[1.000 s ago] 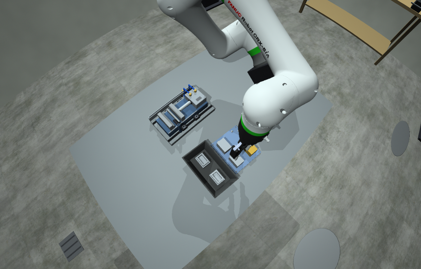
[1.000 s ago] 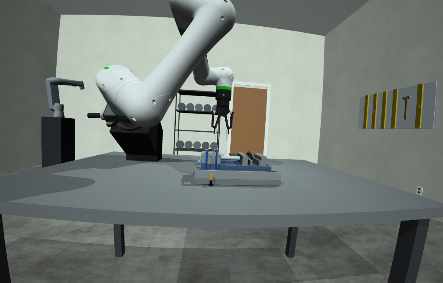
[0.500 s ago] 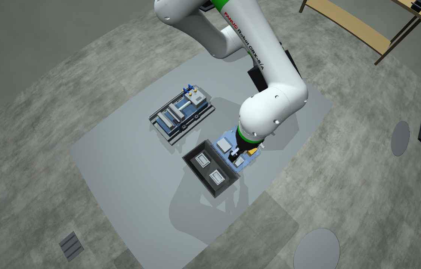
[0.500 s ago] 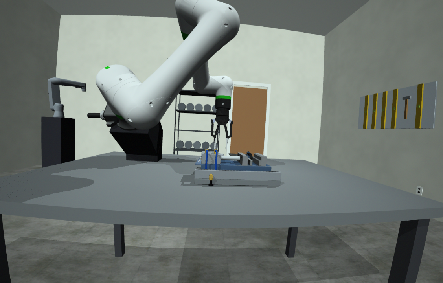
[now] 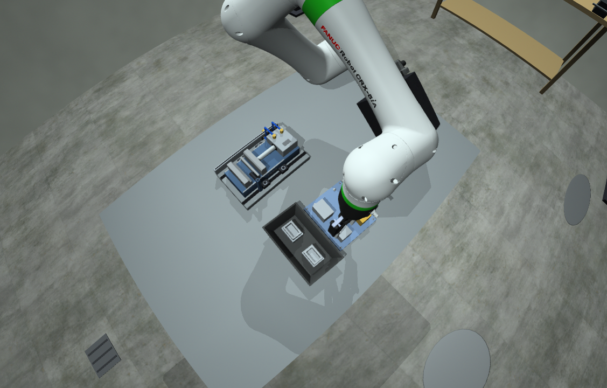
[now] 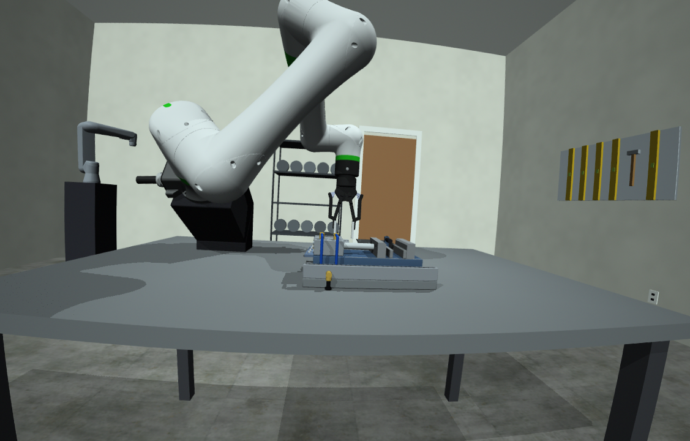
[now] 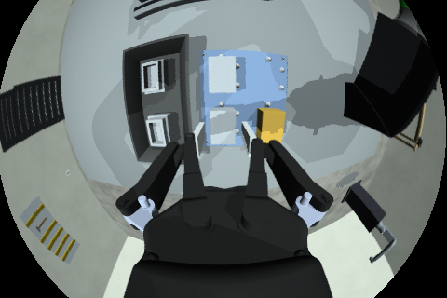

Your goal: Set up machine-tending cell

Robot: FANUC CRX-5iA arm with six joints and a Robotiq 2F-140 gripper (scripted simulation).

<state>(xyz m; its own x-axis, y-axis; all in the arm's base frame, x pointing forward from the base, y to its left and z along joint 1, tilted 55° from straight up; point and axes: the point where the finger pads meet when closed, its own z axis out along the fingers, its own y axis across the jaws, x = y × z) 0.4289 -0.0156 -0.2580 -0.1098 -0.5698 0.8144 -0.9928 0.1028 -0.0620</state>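
Right now my hand is 60 mm above the aluminium blank. The rest, counted from my hand: brass blank: 90 mm behind, 10 mm to the left, 60 mm below; then vise: 10 mm ahead, 360 mm to the right, 40 mm below.
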